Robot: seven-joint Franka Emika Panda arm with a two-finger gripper.
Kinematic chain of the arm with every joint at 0, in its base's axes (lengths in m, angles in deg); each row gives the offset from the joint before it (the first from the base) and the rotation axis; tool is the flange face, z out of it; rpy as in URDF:
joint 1: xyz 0 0 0.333 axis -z
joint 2: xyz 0 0 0 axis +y
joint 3: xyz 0 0 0.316 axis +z
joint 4: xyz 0.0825 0 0 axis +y
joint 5: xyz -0.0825 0 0.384 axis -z
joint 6: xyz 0 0 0 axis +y
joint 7: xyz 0.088 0 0 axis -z
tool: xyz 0 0 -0.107 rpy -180 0 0
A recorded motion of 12 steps. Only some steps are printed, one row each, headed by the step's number.
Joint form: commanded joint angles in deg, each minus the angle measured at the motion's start. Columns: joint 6, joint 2, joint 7, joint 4, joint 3, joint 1, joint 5.
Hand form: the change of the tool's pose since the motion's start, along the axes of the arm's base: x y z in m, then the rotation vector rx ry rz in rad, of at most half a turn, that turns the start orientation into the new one. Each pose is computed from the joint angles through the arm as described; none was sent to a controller.
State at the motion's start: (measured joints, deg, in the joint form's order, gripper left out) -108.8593 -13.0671 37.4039 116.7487 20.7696 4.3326 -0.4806
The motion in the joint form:
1: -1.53 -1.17 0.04 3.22 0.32 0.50 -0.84
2: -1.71 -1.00 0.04 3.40 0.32 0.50 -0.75
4: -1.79 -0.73 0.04 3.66 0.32 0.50 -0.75
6: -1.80 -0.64 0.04 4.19 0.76 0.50 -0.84
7: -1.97 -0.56 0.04 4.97 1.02 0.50 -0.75
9: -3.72 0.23 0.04 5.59 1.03 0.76 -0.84
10: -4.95 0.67 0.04 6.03 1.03 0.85 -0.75
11: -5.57 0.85 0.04 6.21 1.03 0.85 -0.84
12: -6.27 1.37 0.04 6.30 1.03 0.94 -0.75
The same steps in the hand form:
1: -0.0074 -0.0032 -0.0157 0.0027 0.0115 -0.0108
2: -0.0069 -0.0035 -0.0182 0.0014 0.0140 -0.0104
4: -0.0064 -0.0039 -0.0225 0.0010 0.0217 -0.0107
6: -0.0084 -0.0007 -0.0280 -0.0019 0.0325 -0.0046
7: -0.0102 0.0004 -0.0351 -0.0074 0.0438 -0.0007
9: -0.0058 -0.0016 -0.0438 0.0006 0.0389 -0.0044
10: -0.0033 -0.0024 -0.0490 0.0036 0.0329 -0.0047
11: -0.0022 -0.0023 -0.0509 0.0073 0.0291 -0.0048
12: 0.0004 -0.0030 -0.0547 0.0096 0.0275 -0.0052

